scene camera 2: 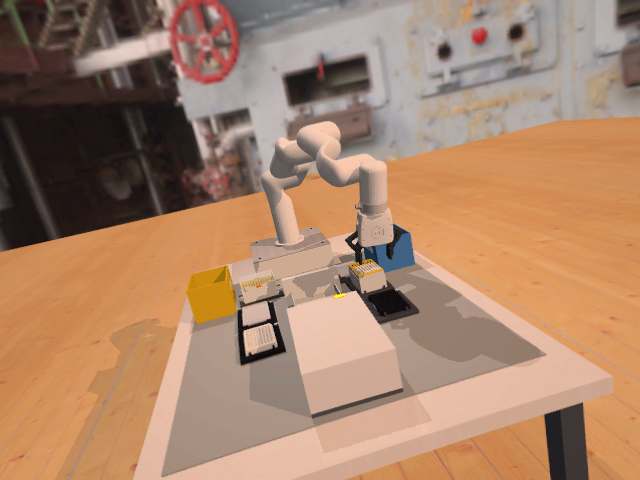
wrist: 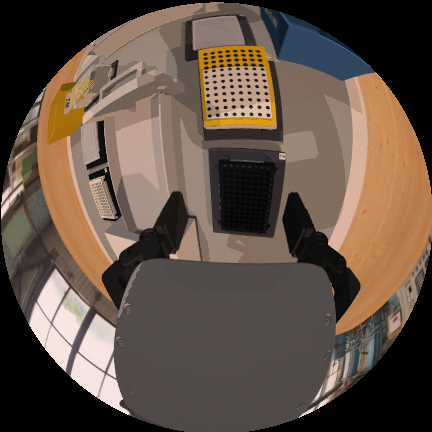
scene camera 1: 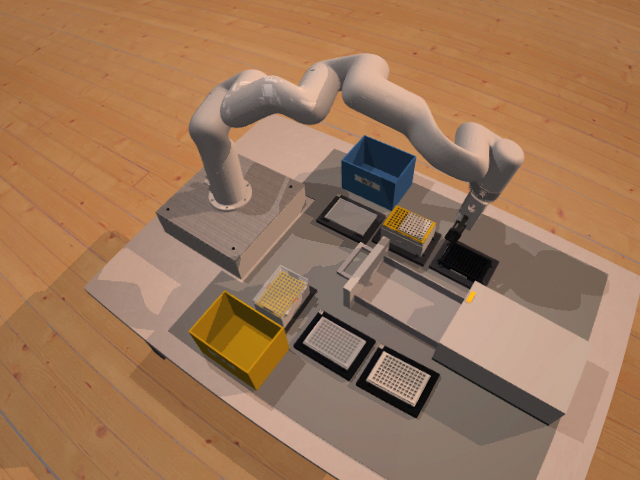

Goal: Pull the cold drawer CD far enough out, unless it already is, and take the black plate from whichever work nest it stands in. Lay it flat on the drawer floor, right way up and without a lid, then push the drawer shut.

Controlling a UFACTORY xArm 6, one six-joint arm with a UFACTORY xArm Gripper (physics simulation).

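Places are measured from the arm's base along level axes (x back, y right, z up), in centimetres.
Pixels of known places: gripper, fingertip midpoint: (scene camera 2: 374, 260) (wrist: 234, 204) (scene camera 1: 456, 229); arm's base at its link origin: (scene camera 2: 290, 241) (scene camera 1: 230, 195).
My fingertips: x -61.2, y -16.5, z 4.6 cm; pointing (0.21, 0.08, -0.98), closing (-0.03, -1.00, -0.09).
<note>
For each thing: its top centre in the pictures, then the offset to it from my fingertips. "*": a spot on its surface instead.
- black plate at its top centre: (wrist: 244, 200) (scene camera 1: 465, 260) (scene camera 2: 387, 299) dx -5.0, dy -0.2, dz -10.9 cm
- dark work nest at a spot on its surface: (wrist: 215, 192) * dx -4.2, dy +4.8, dz -12.3 cm
- cold drawer at a spot on its surface: (wrist: 132, 150) (scene camera 1: 396, 303) * dx +6.0, dy +20.3, dz -11.7 cm
- white cabinet at a spot on its surface: (scene camera 2: 341, 330) * dx -28.6, dy +19.5, dz -3.3 cm
- yellow-rimmed tip rack at its top centre: (wrist: 234, 76) (scene camera 1: 409, 222) (scene camera 2: 365, 265) dx +12.9, dy -0.4, dz -5.8 cm
- blue bin at its top centre: (scene camera 1: 379, 157) (scene camera 2: 384, 231) dx +29.7, dy -14.7, dz -1.5 cm
- lidded yellow-well rack at its top centre: (scene camera 1: 280, 289) (wrist: 78, 87) (scene camera 2: 256, 277) dx +31.3, dy +34.3, dz -5.8 cm
- yellow bin at its top centre: (scene camera 1: 235, 329) (scene camera 2: 208, 277) dx +32.4, dy +50.3, dz -1.5 cm
The black plate (scene camera 1: 467, 262) (scene camera 2: 389, 301) (wrist: 246, 197) stands upright way, without a visible lid, in a dark work nest (wrist: 215, 192) beside the drawer cabinet. My gripper (scene camera 1: 453, 236) (scene camera 2: 374, 258) (wrist: 234, 204) is open and empty. It hangs above the plate's nest, with its fingers on either side of the plate in the wrist view. The cold drawer (scene camera 1: 405, 297) (wrist: 132, 150) is pulled well out, and its bare floor shows. Its handle (scene camera 1: 347, 259) points toward the robot base. The white cabinet (scene camera 1: 516, 335) (scene camera 2: 341, 330) hides the drawer's rear end.
A yellow-rimmed tip rack (scene camera 1: 409, 227) (scene camera 2: 367, 276) (wrist: 238, 90) stands tall in the neighbouring nest. A blue bin (scene camera 1: 378, 170) (wrist: 320, 47) is behind it. Across the drawer are two light plates (scene camera 1: 334, 341) (scene camera 1: 398, 377), a lidded yellow-well rack (scene camera 1: 282, 293) and a yellow bin (scene camera 1: 240, 341).
</note>
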